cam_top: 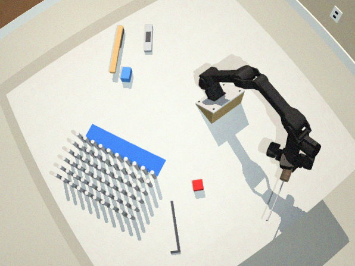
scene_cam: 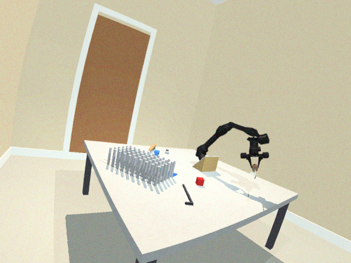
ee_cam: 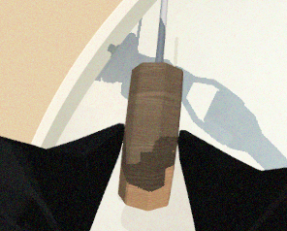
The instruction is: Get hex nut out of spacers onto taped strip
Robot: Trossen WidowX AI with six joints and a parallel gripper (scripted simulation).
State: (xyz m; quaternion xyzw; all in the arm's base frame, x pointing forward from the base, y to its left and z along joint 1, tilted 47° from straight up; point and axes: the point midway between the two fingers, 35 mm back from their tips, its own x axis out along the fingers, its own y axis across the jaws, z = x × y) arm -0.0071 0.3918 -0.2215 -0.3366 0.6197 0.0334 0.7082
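The blue taped strip is 500 mm to the right of my gripper tip, 460 mm ahead of it and 160 mm below it. Round my gripper tip: blue cube 790 mm to the right, 250 mm ahead, 140 mm below; then grey block 900 mm to the right, 150 mm below, 50 mm ahead; then red cube 290 mm ahead, 190 mm to the right, 140 mm below.
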